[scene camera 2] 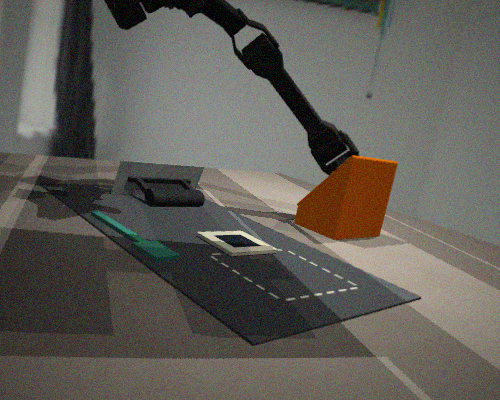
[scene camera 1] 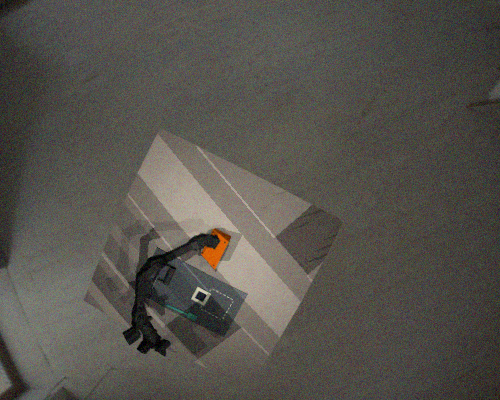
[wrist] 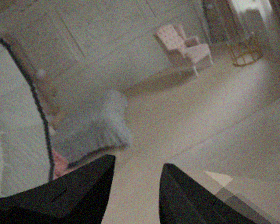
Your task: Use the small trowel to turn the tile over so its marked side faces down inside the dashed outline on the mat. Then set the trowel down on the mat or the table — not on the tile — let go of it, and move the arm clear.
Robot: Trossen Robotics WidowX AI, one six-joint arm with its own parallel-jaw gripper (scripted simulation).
Scene:
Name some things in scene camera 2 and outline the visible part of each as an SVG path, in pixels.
A tile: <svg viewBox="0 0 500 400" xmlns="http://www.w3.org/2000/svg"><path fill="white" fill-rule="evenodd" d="M197 232L198 237L230 256L278 252L278 249L243 231Z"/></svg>

